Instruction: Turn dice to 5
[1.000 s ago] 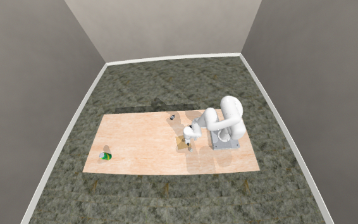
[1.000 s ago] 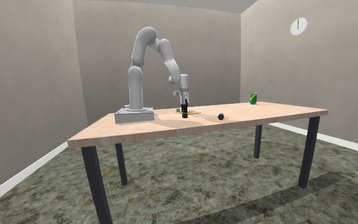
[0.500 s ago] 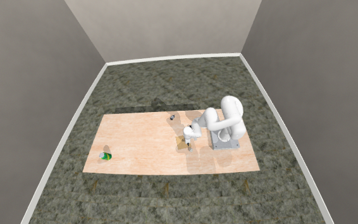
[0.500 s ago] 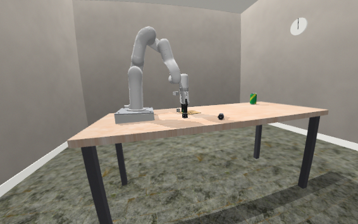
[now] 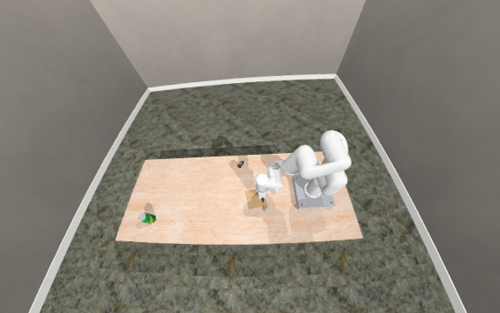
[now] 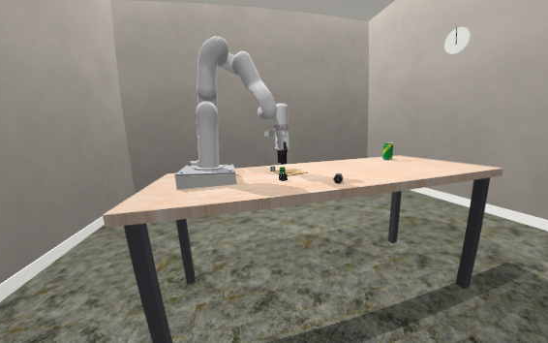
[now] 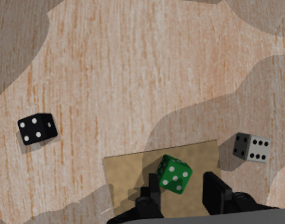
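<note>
Now: the green die 6 cm below my hand. Round my hand: white die (9 cm to the left, 6 cm below, 5 cm behind); tan mat (7 cm below, 4 cm ahead, 1 cm to the left); black die (16 cm to the right, 6 cm below, 2 cm behind).
</note>
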